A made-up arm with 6 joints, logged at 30 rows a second.
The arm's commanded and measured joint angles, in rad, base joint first. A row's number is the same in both.
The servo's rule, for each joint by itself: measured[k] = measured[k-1] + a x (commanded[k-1-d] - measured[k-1]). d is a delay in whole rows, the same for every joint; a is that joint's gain. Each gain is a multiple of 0.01, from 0.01 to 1. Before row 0 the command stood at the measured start. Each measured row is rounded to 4 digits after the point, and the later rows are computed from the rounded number. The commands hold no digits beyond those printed.
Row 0, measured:
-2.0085 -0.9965 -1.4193 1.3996 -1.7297 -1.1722
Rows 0 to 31, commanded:
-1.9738 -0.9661 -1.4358 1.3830 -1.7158 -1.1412
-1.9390 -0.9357 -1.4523 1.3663 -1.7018 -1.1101
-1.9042 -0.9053 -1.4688 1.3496 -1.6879 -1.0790
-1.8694 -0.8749 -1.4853 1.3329 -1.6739 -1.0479
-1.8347 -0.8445 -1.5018 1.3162 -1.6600 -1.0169
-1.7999 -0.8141 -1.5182 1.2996 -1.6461 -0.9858
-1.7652 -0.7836 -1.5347 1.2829 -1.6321 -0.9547
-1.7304 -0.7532 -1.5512 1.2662 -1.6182 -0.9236
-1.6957 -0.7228 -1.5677 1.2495 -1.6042 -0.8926
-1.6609 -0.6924 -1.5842 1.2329 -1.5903 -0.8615
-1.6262 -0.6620 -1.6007 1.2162 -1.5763 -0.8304
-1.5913 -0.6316 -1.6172 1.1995 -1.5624 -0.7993
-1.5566 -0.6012 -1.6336 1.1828 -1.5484 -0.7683
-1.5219 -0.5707 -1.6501 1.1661 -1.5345 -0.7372
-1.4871 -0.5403 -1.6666 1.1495 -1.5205 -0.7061
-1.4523 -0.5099 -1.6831 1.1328 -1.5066 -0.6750
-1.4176 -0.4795 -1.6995 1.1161 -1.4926 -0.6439
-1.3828 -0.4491 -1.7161 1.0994 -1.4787 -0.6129
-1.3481 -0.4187 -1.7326 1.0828 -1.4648 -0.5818
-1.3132 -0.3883 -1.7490 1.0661 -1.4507 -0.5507
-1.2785 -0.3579 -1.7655 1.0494 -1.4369 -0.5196
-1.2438 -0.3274 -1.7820 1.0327 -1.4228 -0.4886
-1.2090 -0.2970 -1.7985 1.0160 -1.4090 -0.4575
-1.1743 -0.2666 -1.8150 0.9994 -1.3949 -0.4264
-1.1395 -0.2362 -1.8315 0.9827 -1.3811 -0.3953
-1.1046 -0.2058 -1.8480 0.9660 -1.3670 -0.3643
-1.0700 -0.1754 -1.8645 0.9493 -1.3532 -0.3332
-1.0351 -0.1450 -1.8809 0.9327 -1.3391 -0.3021
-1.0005 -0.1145 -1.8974 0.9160 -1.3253 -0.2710
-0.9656 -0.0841 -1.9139 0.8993 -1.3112 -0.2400
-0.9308 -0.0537 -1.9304 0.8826 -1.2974 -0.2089
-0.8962 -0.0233 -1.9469 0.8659 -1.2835 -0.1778
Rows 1 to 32, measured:
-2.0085 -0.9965 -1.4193 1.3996 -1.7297 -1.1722
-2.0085 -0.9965 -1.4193 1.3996 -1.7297 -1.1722
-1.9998 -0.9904 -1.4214 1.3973 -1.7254 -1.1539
-1.9846 -0.9795 -1.4254 1.3930 -1.7181 -1.1281
-1.9645 -0.9647 -1.4310 1.3869 -1.7087 -1.0991
-1.9407 -0.9467 -1.4381 1.3793 -1.6979 -1.0689
-1.9142 -0.9263 -1.4464 1.3705 -1.6862 -1.0382
-1.8856 -0.9039 -1.4557 1.3606 -1.6738 -1.0073
-1.8555 -0.8798 -1.4660 1.3497 -1.6609 -0.9763
-1.8242 -0.8545 -1.4771 1.3380 -1.6477 -0.9452
-1.7921 -0.8282 -1.4889 1.3256 -1.6342 -0.9142
-1.7593 -0.8010 -1.5013 1.3126 -1.6206 -0.8831
-1.7260 -0.7732 -1.5142 1.2991 -1.6069 -0.8520
-1.6923 -0.7449 -1.5276 1.2852 -1.5931 -0.8209
-1.6584 -0.7162 -1.5414 1.2709 -1.5792 -0.7899
-1.6243 -0.6871 -1.5555 1.2562 -1.5653 -0.7588
-1.5900 -0.6577 -1.5699 1.2413 -1.5514 -0.7277
-1.5556 -0.6281 -1.5846 1.2261 -1.5375 -0.6966
-1.5211 -0.5984 -1.5995 1.2107 -1.5236 -0.6655
-1.4865 -0.5685 -1.6147 1.1951 -1.5097 -0.6345
-1.4519 -0.5385 -1.6300 1.1794 -1.4958 -0.6034
-1.4172 -0.5085 -1.6455 1.1635 -1.4818 -0.5723
-1.3825 -0.4784 -1.6611 1.1475 -1.4679 -0.5412
-1.3478 -0.4482 -1.6768 1.1314 -1.4539 -0.5102
-1.3131 -0.4180 -1.6926 1.1152 -1.4400 -0.4791
-1.2784 -0.3877 -1.7085 1.0990 -1.4260 -0.4480
-1.2437 -0.3574 -1.7245 1.0827 -1.4121 -0.4169
-1.2089 -0.3271 -1.7406 1.0664 -1.3981 -0.3859
-1.1742 -0.2968 -1.7567 1.0500 -1.3842 -0.3548
-1.1394 -0.2664 -1.7728 1.0336 -1.3702 -0.3237
-1.1047 -0.2360 -1.7890 1.0171 -1.3563 -0.2926
-1.0699 -0.2056 -1.8052 1.0006 -1.3423 -0.2616
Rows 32 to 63, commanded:
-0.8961 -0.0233 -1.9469 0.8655 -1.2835 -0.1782
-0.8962 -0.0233 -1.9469 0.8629 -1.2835 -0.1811
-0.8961 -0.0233 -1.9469 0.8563 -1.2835 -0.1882
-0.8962 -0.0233 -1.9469 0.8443 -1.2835 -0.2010
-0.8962 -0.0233 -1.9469 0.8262 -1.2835 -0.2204
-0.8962 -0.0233 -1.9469 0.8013 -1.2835 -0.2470
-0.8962 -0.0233 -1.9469 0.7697 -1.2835 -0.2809
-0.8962 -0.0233 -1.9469 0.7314 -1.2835 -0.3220
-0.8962 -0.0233 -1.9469 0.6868 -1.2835 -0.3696
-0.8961 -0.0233 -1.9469 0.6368 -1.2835 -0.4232
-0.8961 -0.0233 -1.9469 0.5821 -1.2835 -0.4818
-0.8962 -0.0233 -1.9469 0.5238 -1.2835 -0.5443
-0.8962 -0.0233 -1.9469 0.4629 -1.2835 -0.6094
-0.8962 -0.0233 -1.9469 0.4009 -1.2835 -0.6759
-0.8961 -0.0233 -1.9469 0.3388 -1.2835 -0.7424
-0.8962 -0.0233 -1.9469 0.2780 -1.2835 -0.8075
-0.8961 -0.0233 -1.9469 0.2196 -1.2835 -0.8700
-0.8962 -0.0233 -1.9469 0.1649 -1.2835 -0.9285
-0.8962 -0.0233 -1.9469 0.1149 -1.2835 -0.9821
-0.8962 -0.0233 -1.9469 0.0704 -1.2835 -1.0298
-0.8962 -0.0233 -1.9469 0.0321 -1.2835 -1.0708
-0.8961 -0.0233 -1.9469 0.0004 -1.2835 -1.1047
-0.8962 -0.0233 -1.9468 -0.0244 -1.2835 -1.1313
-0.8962 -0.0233 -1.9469 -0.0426 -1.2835 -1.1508
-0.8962 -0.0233 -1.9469 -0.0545 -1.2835 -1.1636
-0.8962 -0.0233 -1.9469 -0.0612 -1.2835 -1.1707
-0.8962 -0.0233 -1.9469 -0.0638 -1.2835 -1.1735
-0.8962 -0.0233 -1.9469 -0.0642 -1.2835 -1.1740
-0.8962 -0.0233 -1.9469 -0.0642 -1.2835 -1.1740
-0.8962 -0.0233 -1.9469 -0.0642 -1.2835 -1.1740
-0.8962 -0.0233 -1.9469 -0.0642 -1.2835 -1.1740
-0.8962 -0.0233 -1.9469 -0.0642 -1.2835 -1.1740
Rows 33 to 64, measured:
-1.0351 -0.1752 -1.8215 0.9841 -1.3284 -0.2305
-1.0004 -0.1448 -1.8378 0.9676 -1.3145 -0.1994
-0.9743 -0.1205 -1.8520 0.9533 -1.3049 -0.1869
-0.9548 -0.1011 -1.8643 0.9406 -1.2983 -0.1835
-0.9401 -0.0855 -1.8750 0.9288 -1.2937 -0.1863
-0.9291 -0.0731 -1.8843 0.9170 -1.2905 -0.1950
-0.9209 -0.0631 -1.8924 0.9043 -1.2883 -0.2100
-0.9147 -0.0551 -1.8995 0.8899 -1.2868 -0.2318
-0.9101 -0.0487 -1.9057 0.8731 -1.2858 -0.2608
-0.9066 -0.0436 -1.9111 0.8533 -1.2851 -0.2969
-0.9040 -0.0395 -1.9158 0.8300 -1.2846 -0.3398
-0.9020 -0.0363 -1.9198 0.8030 -1.2843 -0.3890
-0.9005 -0.0337 -1.9233 0.7721 -1.2841 -0.4438
-0.8994 -0.0316 -1.9264 0.7373 -1.2839 -0.5031
-0.8986 -0.0299 -1.9291 0.6989 -1.2838 -0.5658
-0.8980 -0.0286 -1.9314 0.6572 -1.2837 -0.6308
-0.8975 -0.0275 -1.9334 0.6126 -1.2836 -0.6966
-0.8972 -0.0267 -1.9352 0.5658 -1.2836 -0.7620
-0.8969 -0.0260 -1.9367 0.5173 -1.2836 -0.8257
-0.8967 -0.0255 -1.9380 0.4680 -1.2836 -0.8864
-0.8966 -0.0251 -1.9392 0.4186 -1.2836 -0.9429
-0.8965 -0.0247 -1.9402 0.3699 -1.2836 -0.9942
-0.8964 -0.0244 -1.9411 0.3226 -1.2836 -1.0394
-0.8963 -0.0242 -1.9419 0.2775 -1.2836 -1.0779
-0.8963 -0.0240 -1.9425 0.2352 -1.2836 -1.1094
-0.8963 -0.0239 -1.9431 0.1963 -1.2836 -1.1338
-0.8963 -0.0238 -1.9436 0.1612 -1.2836 -1.1514
-0.8963 -0.0237 -1.9440 0.1301 -1.2836 -1.1628
-0.8963 -0.0236 -1.9444 0.1030 -1.2836 -1.1691
-0.8963 -0.0235 -1.9447 0.0796 -1.2836 -1.1720
-0.8963 -0.0235 -1.9450 0.0595 -1.2836 -1.1732
-0.8963 -0.0235 -1.9452 0.0422 -1.2836 -1.1737

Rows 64 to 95, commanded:
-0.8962 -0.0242 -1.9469 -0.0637 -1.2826 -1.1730
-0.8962 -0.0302 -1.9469 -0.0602 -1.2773 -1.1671
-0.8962 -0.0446 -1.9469 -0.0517 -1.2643 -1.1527
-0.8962 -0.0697 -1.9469 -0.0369 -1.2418 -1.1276
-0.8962 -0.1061 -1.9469 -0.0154 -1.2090 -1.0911
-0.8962 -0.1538 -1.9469 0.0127 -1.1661 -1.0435
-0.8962 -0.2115 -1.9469 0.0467 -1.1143 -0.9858
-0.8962 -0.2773 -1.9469 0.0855 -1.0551 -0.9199
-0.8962 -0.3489 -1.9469 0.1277 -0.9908 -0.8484
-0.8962 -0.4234 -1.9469 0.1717 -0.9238 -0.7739
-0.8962 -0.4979 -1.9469 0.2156 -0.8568 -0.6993
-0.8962 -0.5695 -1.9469 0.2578 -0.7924 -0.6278
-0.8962 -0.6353 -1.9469 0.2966 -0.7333 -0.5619
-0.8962 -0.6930 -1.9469 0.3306 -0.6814 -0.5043
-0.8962 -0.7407 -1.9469 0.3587 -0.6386 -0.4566
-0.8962 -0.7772 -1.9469 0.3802 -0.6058 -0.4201
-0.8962 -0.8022 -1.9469 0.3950 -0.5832 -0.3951
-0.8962 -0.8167 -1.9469 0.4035 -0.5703 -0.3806
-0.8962 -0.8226 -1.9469 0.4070 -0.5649 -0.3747
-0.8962 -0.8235 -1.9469 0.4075 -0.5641 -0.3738
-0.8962 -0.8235 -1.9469 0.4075 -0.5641 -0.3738
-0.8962 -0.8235 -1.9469 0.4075 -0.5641 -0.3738
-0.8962 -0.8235 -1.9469 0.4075 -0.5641 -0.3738
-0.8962 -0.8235 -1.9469 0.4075 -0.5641 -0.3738
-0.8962 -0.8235 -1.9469 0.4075 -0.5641 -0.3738
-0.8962 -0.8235 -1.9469 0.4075 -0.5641 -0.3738
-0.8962 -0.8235 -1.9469 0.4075 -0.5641 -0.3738
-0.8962 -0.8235 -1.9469 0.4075 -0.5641 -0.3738
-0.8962 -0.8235 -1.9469 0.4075 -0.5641 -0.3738
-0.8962 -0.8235 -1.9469 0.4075 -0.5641 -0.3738
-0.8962 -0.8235 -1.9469 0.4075 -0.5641 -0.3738
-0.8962 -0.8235 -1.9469 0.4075 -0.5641 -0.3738
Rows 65 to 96, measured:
-0.8963 -0.0235 -1.9454 0.0273 -1.2836 -1.1739
-0.8963 -0.0235 -1.9456 0.0145 -1.2836 -1.1740
-0.8963 -0.0236 -1.9458 0.0036 -1.2833 -1.1734
-0.8963 -0.0249 -1.9459 -0.0053 -1.2814 -1.1697
-0.8963 -0.0288 -1.9460 -0.0118 -1.2761 -1.1597
-0.8963 -0.0370 -1.9461 -0.0153 -1.2655 -1.1408
-0.8963 -0.0508 -1.9462 -0.0153 -1.2480 -1.1115
-0.8963 -0.0714 -1.9463 -0.0114 -1.2226 -1.0714
-0.8963 -0.0994 -1.9464 -0.0033 -1.1890 -1.0209
-0.8963 -0.1350 -1.9465 0.0091 -1.1475 -0.9613
-0.8963 -0.1778 -1.9466 0.0257 -1.0989 -0.8947
-0.8963 -0.2269 -1.9466 0.0461 -1.0446 -0.8234
-0.8963 -0.2811 -1.9466 0.0698 -0.9864 -0.7502
-0.8963 -0.3388 -1.9466 0.0961 -0.9263 -0.6780
-0.8963 -0.3981 -1.9466 0.1242 -0.8665 -0.6095
-0.8963 -0.4571 -1.9466 0.1531 -0.8091 -0.5474
-0.8963 -0.5138 -1.9466 0.1819 -0.7562 -0.4938
-0.8963 -0.5665 -1.9466 0.2097 -0.7096 -0.4503
-0.8963 -0.6136 -1.9466 0.2356 -0.6704 -0.4177
-0.8963 -0.6542 -1.9466 0.2591 -0.6394 -0.3958
-0.8963 -0.6879 -1.9466 0.2798 -0.6163 -0.3834
-0.8963 -0.7150 -1.9466 0.2977 -0.6001 -0.3777
-0.8963 -0.7367 -1.9466 0.3131 -0.5889 -0.3754
-0.8963 -0.7541 -1.9466 0.3263 -0.5812 -0.3745
-0.8963 -0.7680 -1.9466 0.3377 -0.5759 -0.3741
-0.8963 -0.7791 -1.9466 0.3475 -0.5722 -0.3739
-0.8963 -0.7880 -1.9466 0.3559 -0.5697 -0.3738
-0.8963 -0.7951 -1.9466 0.3631 -0.5680 -0.3738
-0.8963 -0.8008 -1.9466 0.3693 -0.5668 -0.3738
-0.8963 -0.8053 -1.9466 0.3746 -0.5660 -0.3738
-0.8963 -0.8089 -1.9466 0.3792 -0.5654 -0.3738
-0.8963 -0.8118 -1.9466 0.3832 -0.5650 -0.3738

